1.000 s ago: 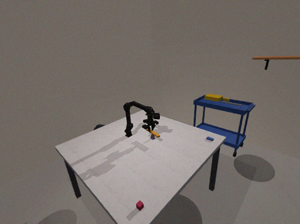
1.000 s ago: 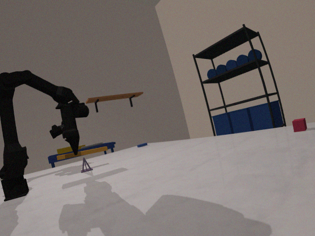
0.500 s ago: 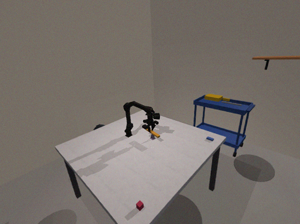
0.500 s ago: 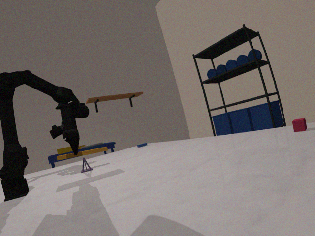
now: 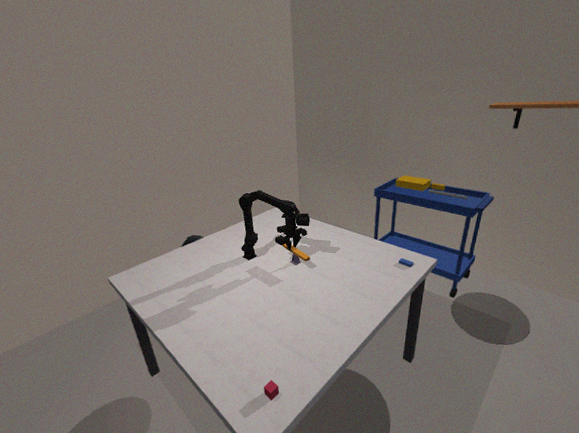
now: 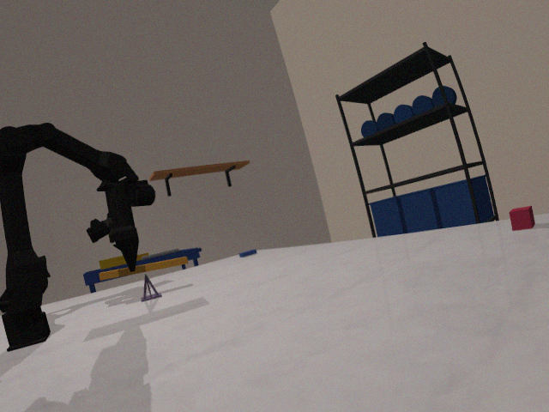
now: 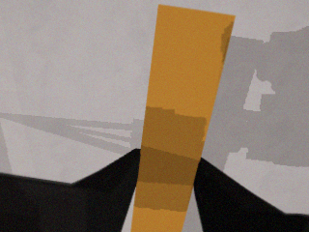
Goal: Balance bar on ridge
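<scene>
My gripper tip is now 30 mm short of the orange bar. Round my gripper tip: blue block: 510 mm ahead, 370 mm to the left, 70 mm below; then red cube: 630 mm to the right, 510 mm ahead, 60 mm below.
</scene>
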